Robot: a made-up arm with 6 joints. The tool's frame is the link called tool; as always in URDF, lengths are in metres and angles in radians. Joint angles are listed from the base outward.
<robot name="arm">
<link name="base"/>
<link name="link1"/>
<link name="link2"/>
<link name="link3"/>
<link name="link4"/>
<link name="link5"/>
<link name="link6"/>
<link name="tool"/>
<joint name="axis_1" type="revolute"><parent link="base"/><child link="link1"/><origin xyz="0.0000 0.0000 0.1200" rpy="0.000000 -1.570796 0.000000"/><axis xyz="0 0 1"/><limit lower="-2.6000" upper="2.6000"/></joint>
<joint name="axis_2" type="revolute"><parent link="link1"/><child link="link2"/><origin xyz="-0.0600 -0.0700 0.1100"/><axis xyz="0 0 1"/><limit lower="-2.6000" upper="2.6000"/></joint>
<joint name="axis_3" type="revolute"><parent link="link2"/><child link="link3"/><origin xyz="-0.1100 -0.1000 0.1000" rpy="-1.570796 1.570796 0.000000"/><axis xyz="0 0 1"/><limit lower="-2.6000" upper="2.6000"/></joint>
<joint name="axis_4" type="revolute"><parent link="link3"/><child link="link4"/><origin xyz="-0.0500 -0.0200 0.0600" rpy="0.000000 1.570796 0.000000"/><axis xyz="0 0 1"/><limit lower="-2.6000" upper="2.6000"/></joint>
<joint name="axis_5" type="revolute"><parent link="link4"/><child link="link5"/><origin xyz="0.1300 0.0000 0.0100" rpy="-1.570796 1.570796 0.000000"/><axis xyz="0 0 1"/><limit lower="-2.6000" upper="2.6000"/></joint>
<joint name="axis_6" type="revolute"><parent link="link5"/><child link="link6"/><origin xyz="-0.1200 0.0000 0.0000" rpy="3.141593 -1.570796 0.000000"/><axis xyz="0 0 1"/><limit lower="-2.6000" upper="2.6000"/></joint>
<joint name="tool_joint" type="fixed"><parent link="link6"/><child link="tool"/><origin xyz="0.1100 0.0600 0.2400" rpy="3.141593 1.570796 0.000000"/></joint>
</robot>
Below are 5 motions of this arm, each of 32 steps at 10 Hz.
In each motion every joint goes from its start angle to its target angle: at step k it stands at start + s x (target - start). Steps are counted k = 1, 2, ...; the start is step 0. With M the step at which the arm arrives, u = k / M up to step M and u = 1 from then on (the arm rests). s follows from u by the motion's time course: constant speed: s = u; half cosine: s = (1 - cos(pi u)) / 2; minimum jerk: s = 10 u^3 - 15 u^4 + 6 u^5.
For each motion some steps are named. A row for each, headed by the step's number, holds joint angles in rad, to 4 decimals.
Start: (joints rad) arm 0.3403 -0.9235 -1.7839 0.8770 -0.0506 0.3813
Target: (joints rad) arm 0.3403 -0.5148 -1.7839 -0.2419 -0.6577 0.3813
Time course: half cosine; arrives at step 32
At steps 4, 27, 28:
4: 0.3403 -0.9079 -1.7839 0.8344 -0.0737 0.3813
27: 0.3403 -0.5389 -1.7839 -0.1758 -0.6219 0.3813
28: 0.3403 -0.5304 -1.7839 -0.1993 -0.6346 0.3813

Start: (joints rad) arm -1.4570 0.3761 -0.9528 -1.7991 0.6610 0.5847
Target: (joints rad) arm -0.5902 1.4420 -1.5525 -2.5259 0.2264 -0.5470
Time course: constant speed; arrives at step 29
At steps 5, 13, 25, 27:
5: -1.3076 0.5599 -1.0562 -1.9244 0.5861 0.3896
13: -1.0684 0.8539 -1.2216 -2.1249 0.4662 0.0774
25: -0.7098 1.2950 -1.4698 -2.4257 0.2863 -0.3909
27: -0.6500 1.3685 -1.5111 -2.4758 0.2564 -0.4690

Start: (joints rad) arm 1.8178 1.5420 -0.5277 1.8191 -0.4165 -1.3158
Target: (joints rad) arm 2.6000 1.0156 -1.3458 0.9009 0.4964 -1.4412
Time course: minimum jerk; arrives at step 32
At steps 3, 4, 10, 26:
3: 1.8234 1.5382 -0.5335 1.8126 -0.4100 -1.3167
4: 1.8304 1.5336 -0.5408 1.8044 -0.4018 -1.3178
10: 1.9586 1.4472 -0.6750 1.6538 -0.2522 -1.3384
26: 2.5619 1.0413 -1.3059 0.9457 0.4519 -1.4351

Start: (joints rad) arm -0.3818 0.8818 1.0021 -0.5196 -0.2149 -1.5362
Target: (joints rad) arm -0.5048 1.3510 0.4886 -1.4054 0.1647 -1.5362
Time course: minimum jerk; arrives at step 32
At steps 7, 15, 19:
7: -0.3908 0.9162 0.9644 -0.5846 -0.1871 -1.5362
15: -0.4361 1.0890 0.7754 -0.9107 -0.0473 -1.5362
19: -0.4644 1.1970 0.6572 -1.1146 0.0401 -1.5362

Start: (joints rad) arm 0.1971 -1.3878 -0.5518 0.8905 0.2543 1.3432
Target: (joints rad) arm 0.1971 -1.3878 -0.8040 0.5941 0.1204 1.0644
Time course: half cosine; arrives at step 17
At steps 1, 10, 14, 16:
1: 0.1971 -1.3878 -0.5539 0.8880 0.2532 1.3408
10: 0.1971 -1.3878 -0.7124 0.7017 0.1690 1.1657
14: 0.1971 -1.3878 -0.7851 0.6163 0.1304 1.0853
16: 0.1971 -1.3878 -0.8019 0.5966 0.1215 1.0668

